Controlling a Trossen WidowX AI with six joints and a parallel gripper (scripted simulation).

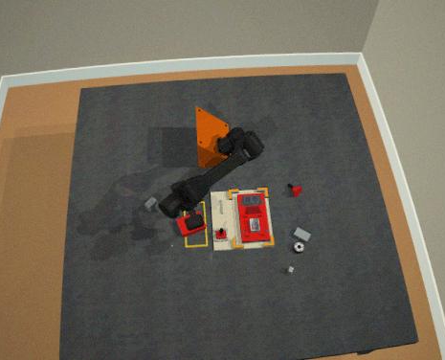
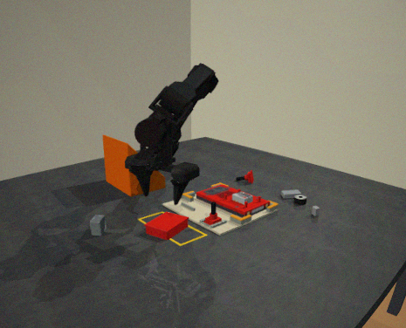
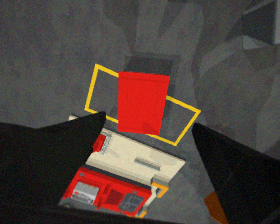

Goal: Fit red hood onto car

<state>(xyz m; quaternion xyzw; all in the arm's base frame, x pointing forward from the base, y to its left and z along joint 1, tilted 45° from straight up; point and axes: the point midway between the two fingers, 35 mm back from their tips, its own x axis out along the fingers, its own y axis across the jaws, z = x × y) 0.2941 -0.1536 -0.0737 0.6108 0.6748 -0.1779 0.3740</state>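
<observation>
Now: the red hood 1 cm ahead of my gripper tip, 1 cm to the left of it and 7 cm below it. The rest, counted from my gripper tip: grey engine block 4 cm ahead, 25 cm to the left, 6 cm below.
</observation>
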